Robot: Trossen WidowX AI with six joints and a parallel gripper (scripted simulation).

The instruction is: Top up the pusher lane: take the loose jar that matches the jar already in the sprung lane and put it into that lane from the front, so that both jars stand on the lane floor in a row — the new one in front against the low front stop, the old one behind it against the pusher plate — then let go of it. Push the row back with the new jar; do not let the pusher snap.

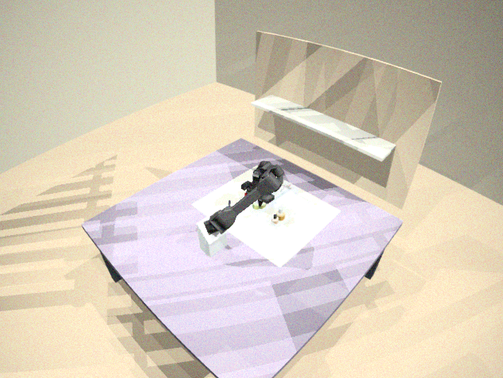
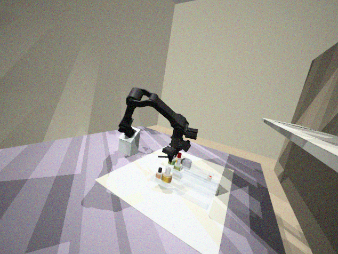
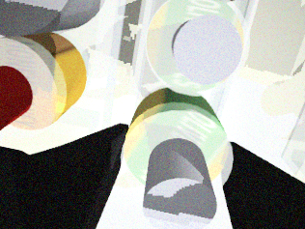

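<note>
Now: the grey cylinder 50 mm ahead of my gripper tip, 90 mm to the left of it and 30 mm below it. Also, from my gripper tip: wall shelf 510 mm ahead, 50 mm to the left, 310 mm above; clear lane rack 150 mm ahead, 40 mm below.
</note>
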